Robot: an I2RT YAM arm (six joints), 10 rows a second.
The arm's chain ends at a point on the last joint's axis. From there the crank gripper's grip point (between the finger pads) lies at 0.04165 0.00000 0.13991 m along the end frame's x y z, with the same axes.
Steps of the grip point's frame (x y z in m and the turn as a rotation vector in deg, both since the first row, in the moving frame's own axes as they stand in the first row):
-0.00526 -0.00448 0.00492 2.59 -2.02 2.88
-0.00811 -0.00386 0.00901 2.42 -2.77 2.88
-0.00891 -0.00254 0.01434 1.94 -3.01 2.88
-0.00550 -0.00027 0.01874 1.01 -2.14 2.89
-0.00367 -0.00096 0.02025 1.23 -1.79 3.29
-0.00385 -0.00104 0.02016 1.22 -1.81 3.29
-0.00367 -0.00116 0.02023 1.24 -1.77 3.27
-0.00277 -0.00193 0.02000 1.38 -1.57 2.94
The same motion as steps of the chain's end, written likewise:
-0.00041 -0.00010 0.00364 2.59 -2.02 2.88
-0.00140 0.00016 0.00724 2.42 -2.77 2.88
-0.00158 0.00032 0.01239 1.94 -3.01 2.88
-0.00026 0.00024 0.01729 1.01 -2.14 2.89
0.00070 -0.00021 0.01902 1.23 -1.79 3.29
0.00057 -0.00031 0.01892 1.22 -1.81 3.29
0.00065 -0.00037 0.01902 1.24 -1.77 3.27
0.00105 -0.00059 0.01893 1.38 -1.57 2.94

